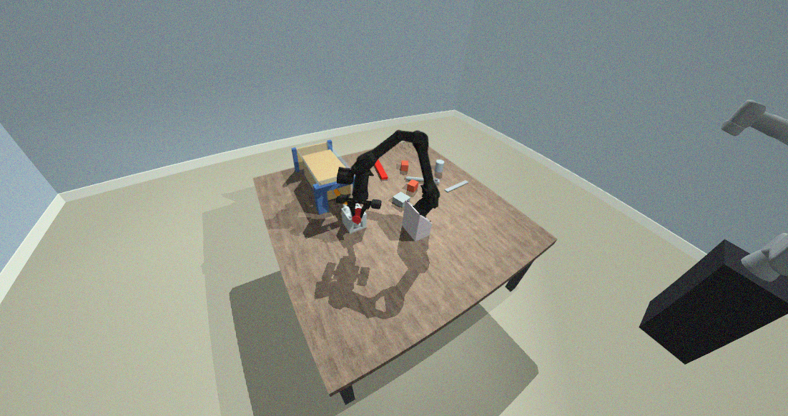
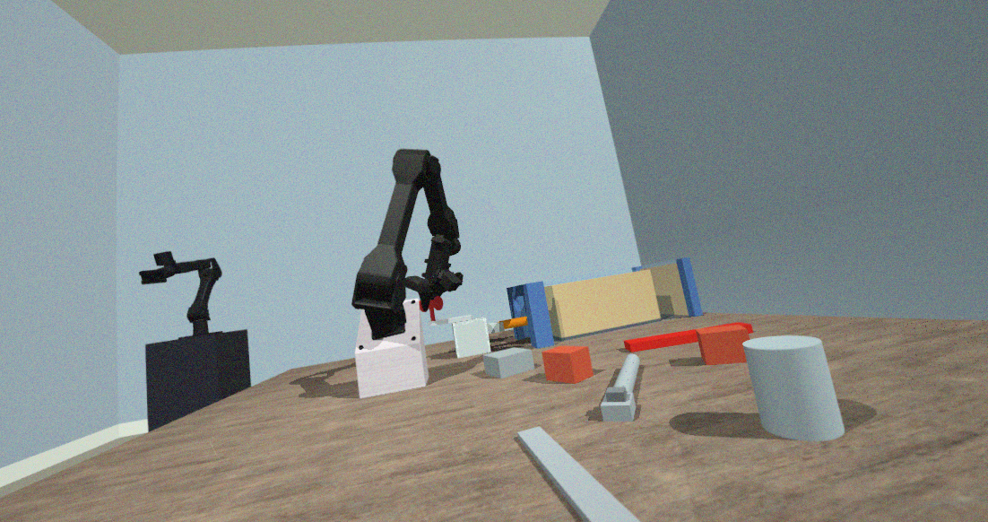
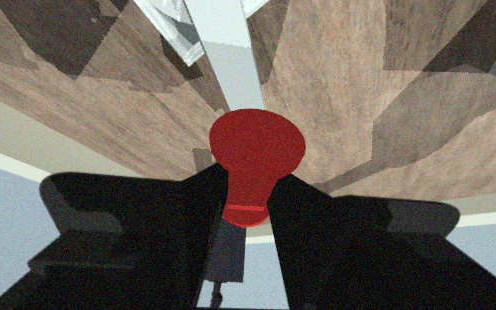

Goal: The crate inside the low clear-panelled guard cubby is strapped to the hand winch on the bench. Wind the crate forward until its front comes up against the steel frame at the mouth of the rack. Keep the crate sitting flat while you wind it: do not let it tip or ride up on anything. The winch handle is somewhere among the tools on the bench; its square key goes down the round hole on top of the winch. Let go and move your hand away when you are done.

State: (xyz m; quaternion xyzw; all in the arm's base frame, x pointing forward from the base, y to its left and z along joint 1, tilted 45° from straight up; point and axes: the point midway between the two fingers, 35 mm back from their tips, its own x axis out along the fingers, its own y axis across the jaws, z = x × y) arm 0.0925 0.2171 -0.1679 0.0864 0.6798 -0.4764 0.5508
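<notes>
My gripper tip is 50 mm short of the winch handle, 20 mm to the left of it and 30 mm above it. Round my gripper tip: blue steel frame 270 mm ahead, 40 mm to the right, 30 mm below; grey winch 90 mm ahead, 40 mm to the right, 100 mm below; red knob 10 mm ahead, 10 mm to the right.
</notes>
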